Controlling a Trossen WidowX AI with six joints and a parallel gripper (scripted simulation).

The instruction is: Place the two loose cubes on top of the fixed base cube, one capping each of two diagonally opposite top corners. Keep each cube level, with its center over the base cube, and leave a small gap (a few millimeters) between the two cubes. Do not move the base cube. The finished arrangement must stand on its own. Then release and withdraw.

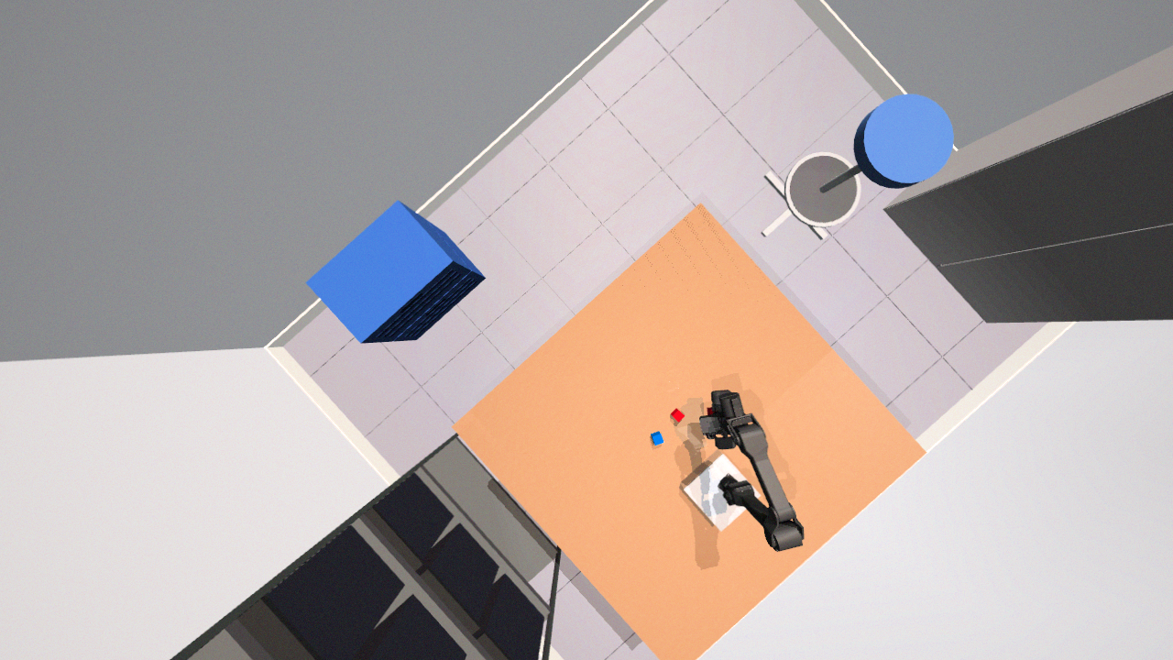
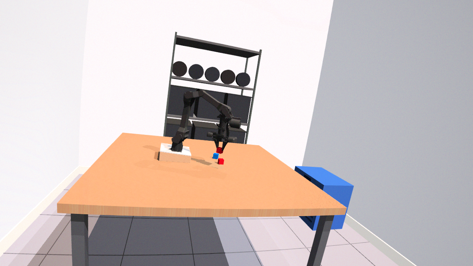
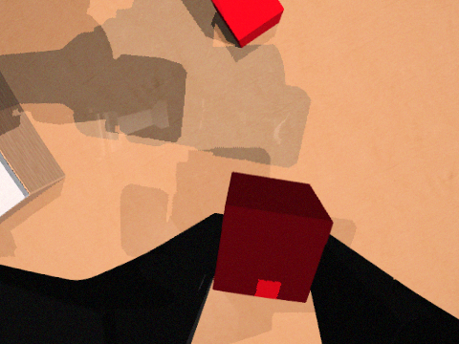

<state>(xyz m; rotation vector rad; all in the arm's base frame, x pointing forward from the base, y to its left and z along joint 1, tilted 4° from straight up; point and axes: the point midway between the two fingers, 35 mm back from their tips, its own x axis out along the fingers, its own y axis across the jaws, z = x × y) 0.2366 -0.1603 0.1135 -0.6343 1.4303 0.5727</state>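
The blue cube is 6 cm ahead of my gripper tip, 21 cm to the left of it and 10 cm below it.
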